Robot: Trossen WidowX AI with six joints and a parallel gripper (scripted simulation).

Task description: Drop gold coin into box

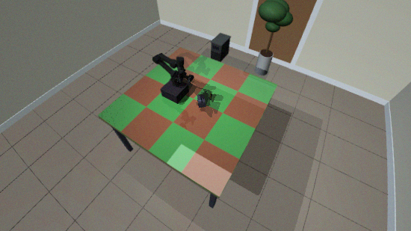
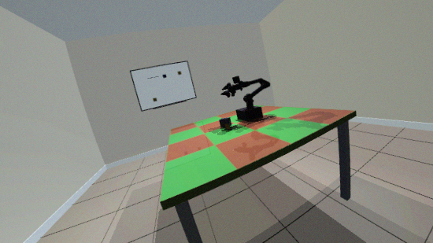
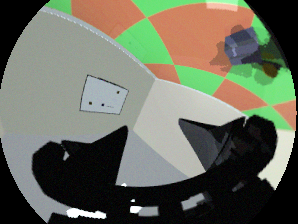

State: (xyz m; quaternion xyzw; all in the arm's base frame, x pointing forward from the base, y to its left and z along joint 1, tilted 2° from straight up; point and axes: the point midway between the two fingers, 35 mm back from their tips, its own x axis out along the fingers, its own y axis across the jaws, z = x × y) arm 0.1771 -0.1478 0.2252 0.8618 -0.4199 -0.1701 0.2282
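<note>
Right now my gripper tip is 15 cm short of the thin gold coin, 22 cm to the right of it and 30 cm above it.
</note>
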